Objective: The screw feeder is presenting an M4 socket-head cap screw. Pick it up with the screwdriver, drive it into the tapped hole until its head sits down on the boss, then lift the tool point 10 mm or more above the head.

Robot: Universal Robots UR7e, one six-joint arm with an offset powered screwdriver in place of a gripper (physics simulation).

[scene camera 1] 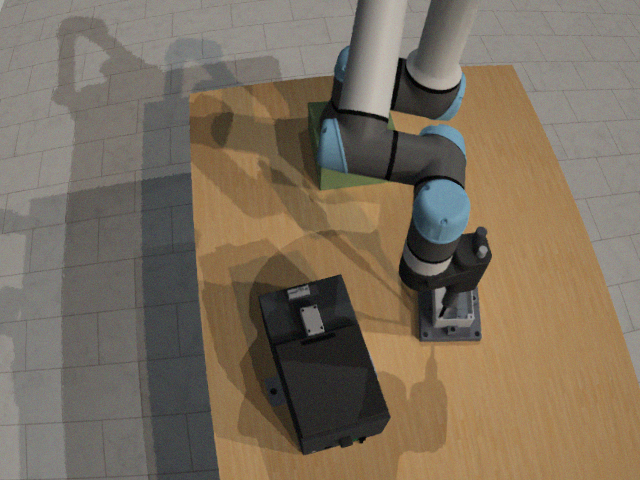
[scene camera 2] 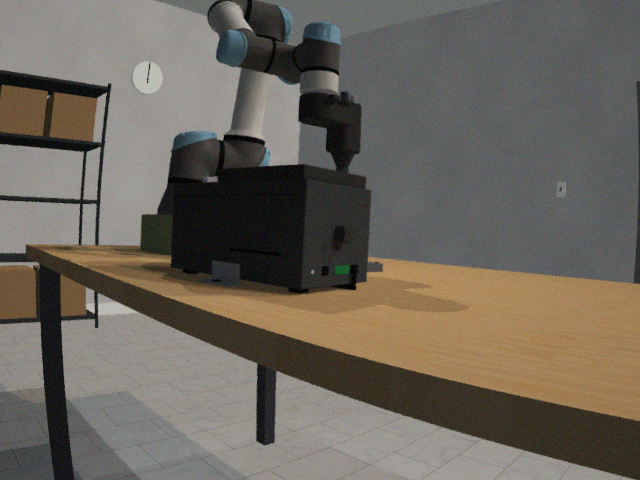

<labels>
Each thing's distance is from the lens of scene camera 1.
dark base plate (scene camera 1: 425, 322): 1.24 m
</labels>
